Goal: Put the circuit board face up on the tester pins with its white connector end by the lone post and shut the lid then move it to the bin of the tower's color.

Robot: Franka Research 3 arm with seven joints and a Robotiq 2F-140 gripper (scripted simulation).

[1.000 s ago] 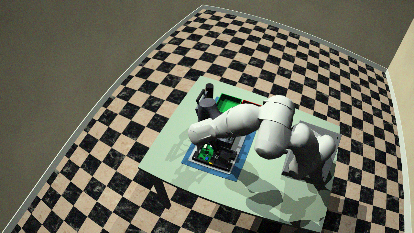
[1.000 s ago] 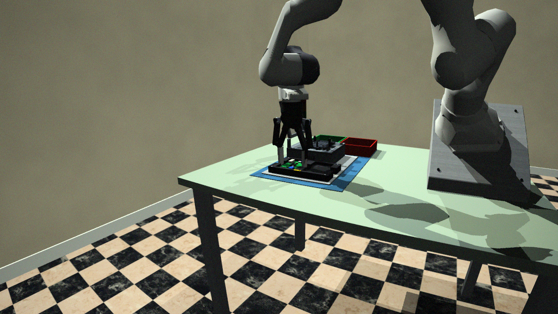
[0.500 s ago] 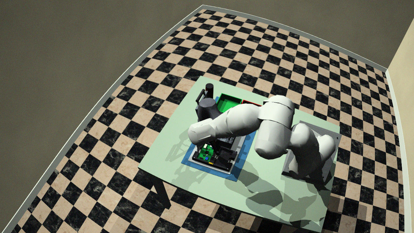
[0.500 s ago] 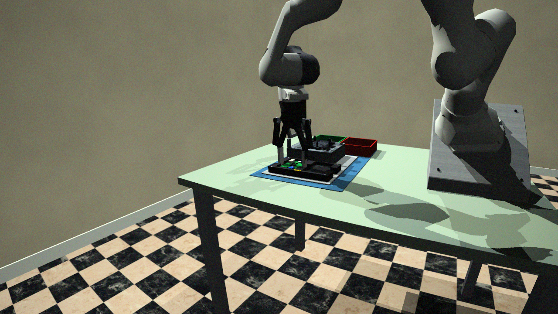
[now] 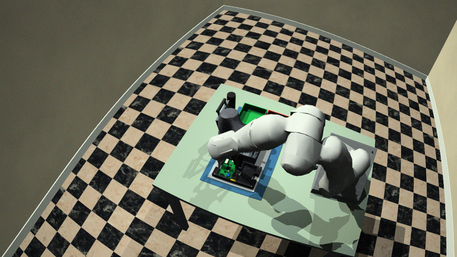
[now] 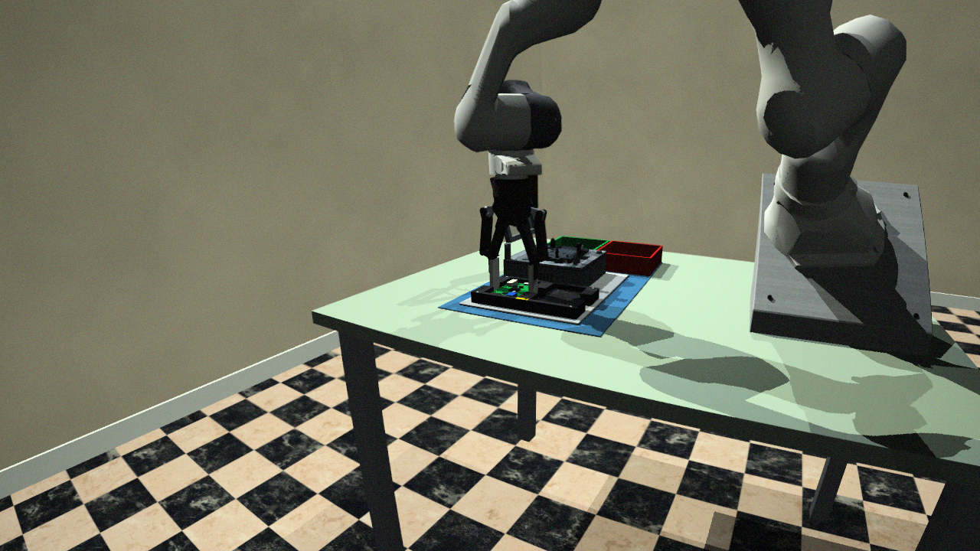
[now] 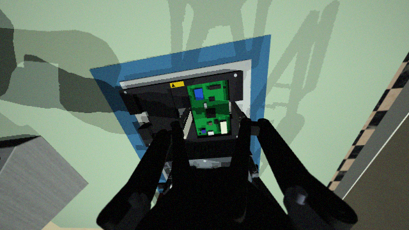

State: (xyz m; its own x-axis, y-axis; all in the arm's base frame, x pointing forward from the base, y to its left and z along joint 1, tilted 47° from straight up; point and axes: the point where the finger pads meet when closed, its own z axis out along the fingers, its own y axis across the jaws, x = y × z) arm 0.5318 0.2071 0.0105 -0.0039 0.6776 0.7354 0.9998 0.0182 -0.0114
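My gripper is now 20 mm above the green circuit board. Also, from my hand: tester plate (30 mm behind, 160 mm to the right, 30 mm above); then tester lid (90 mm ahead, 170 mm to the right, 140 mm above); then green bin (10 mm ahead, 370 mm to the right, 30 mm below).
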